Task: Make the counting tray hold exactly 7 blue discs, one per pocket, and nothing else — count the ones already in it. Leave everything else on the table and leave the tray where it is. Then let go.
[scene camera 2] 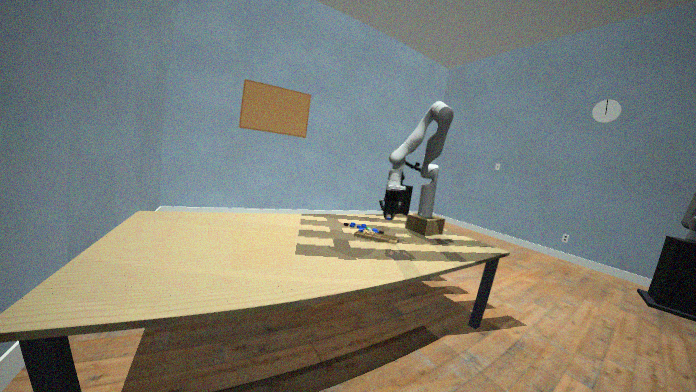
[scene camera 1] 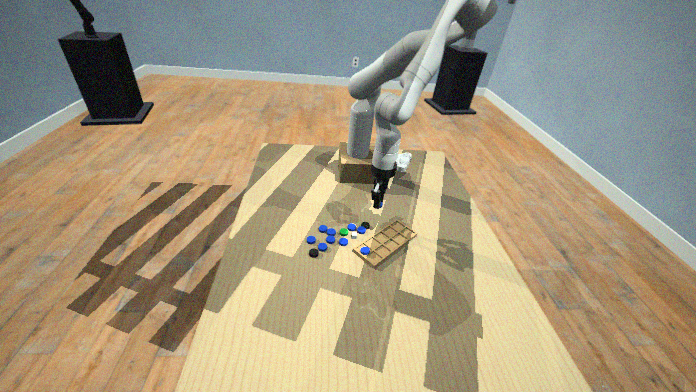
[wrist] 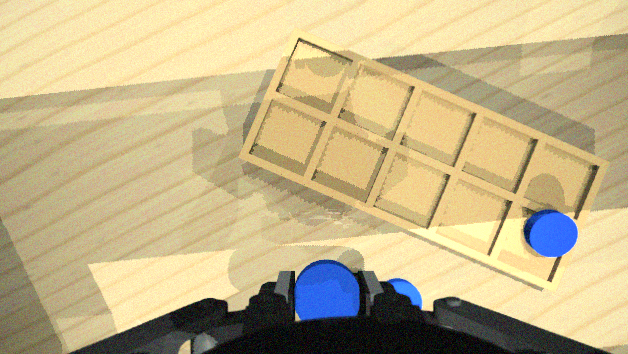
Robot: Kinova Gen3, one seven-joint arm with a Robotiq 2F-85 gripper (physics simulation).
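My gripper (scene camera 1: pixel 377 205) (scene camera 2: pixel 389 216) (wrist: pixel 326 292) is shut on a blue disc (wrist: pixel 327 295) and holds it above the table, on the robot-base side of the tray. The wooden counting tray (scene camera 1: pixel 396 249) (scene camera 2: pixel 377 239) (wrist: pixel 455 171) has two rows of five pockets. One blue disc (scene camera 1: pixel 365 250) (wrist: pixel 551 233) is in an end pocket of it; the other pockets are empty. Several loose blue discs (scene camera 1: pixel 331 239) lie left of the tray in scene camera 1. One loose blue disc (wrist: pixel 409 294) shows partly behind the right finger in the wrist view.
A green disc (scene camera 1: pixel 344 232), a small white cube (scene camera 1: pixel 354 235) and a black disc (scene camera 1: pixel 365 225) lie among the loose discs. Another black disc (scene camera 1: pixel 313 253) lies at the group's near side. The arm's base block (scene camera 1: pixel 356 172) (scene camera 2: pixel 425 226) stands behind the tray.
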